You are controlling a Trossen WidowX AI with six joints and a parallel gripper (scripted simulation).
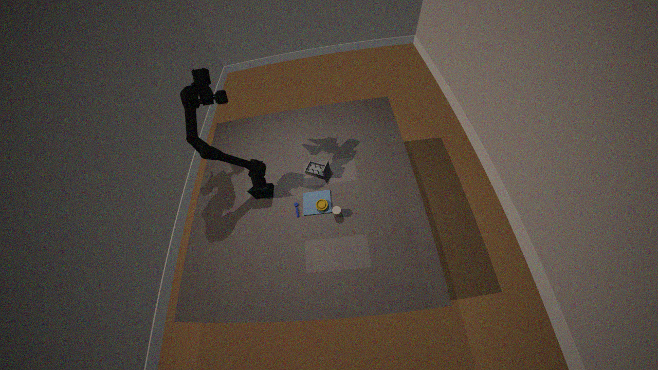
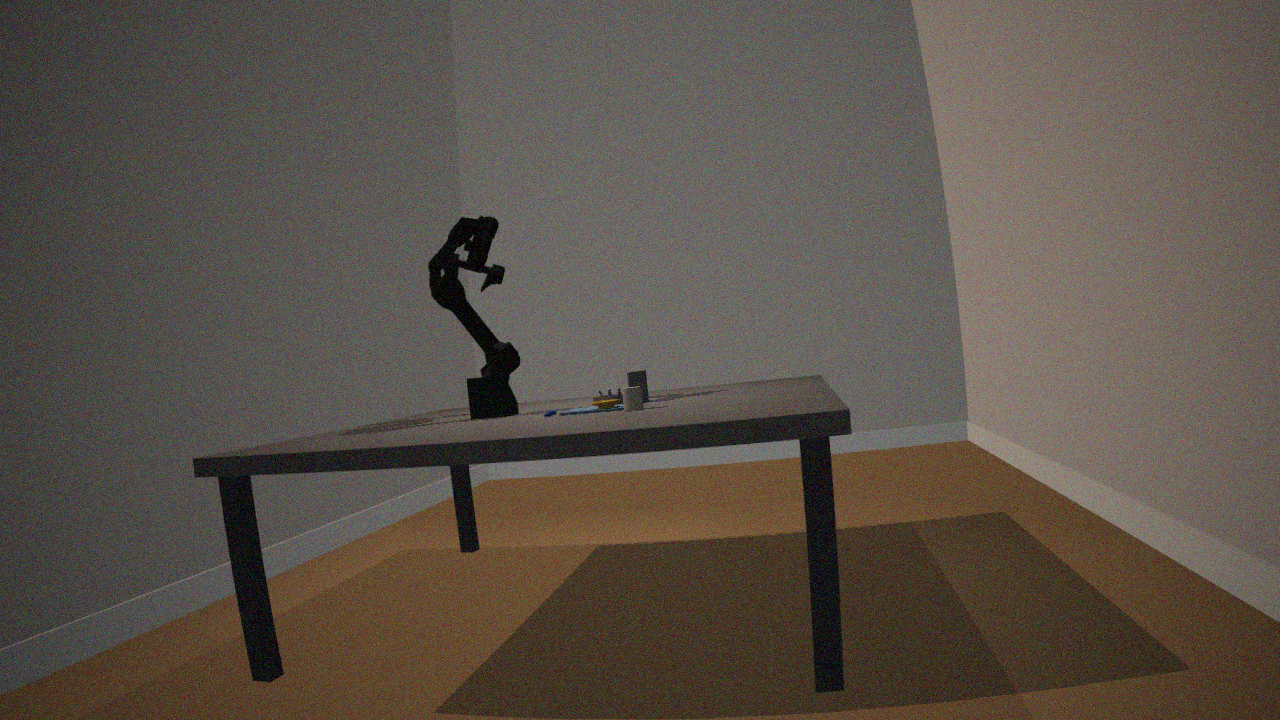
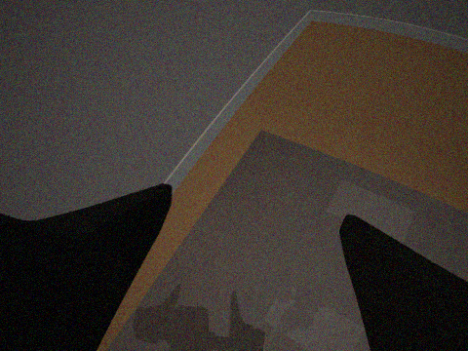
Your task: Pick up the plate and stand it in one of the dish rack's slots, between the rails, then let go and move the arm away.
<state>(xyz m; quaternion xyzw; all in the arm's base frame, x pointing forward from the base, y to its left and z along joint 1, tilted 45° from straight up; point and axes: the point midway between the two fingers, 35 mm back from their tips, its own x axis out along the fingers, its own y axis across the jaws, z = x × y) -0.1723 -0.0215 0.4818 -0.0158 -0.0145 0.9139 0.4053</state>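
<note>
Now: gripper tip 580 mm short of the yellow plate, 420 mm to the left of it and 370 mm above it. The rest, counted from my gripper tip: blue spoon (440 mm ahead, 440 mm to the right, 380 mm below); light blue mat (550 mm ahead, 400 mm to the right, 380 mm below); grey dish rack (530 mm ahead, 200 mm to the right, 360 mm below).
</note>
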